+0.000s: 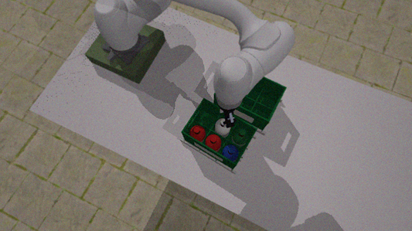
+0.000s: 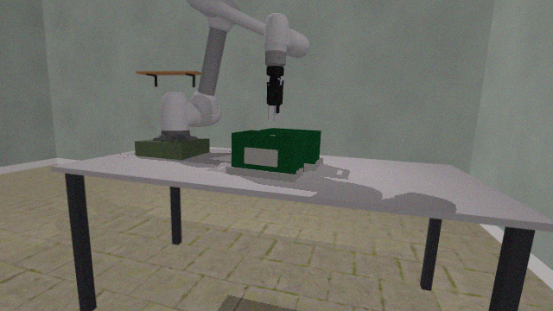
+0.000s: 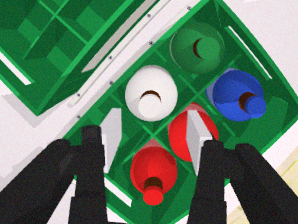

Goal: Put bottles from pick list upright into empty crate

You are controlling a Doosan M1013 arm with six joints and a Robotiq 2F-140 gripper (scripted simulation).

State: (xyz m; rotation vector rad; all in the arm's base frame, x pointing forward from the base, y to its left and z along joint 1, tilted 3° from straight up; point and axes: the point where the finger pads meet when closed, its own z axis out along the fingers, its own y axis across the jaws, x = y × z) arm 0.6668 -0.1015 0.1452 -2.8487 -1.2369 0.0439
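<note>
Right now my hand is 170 mm above the white-capped bottle. Round my hand: green-capped bottle 90 mm ahead, 10 mm to the left, 170 mm below; then pick list 30 mm ahead, 340 mm to the left, 260 mm below; then blue bottle 90 mm ahead, 80 mm to the right, 170 mm below.
</note>
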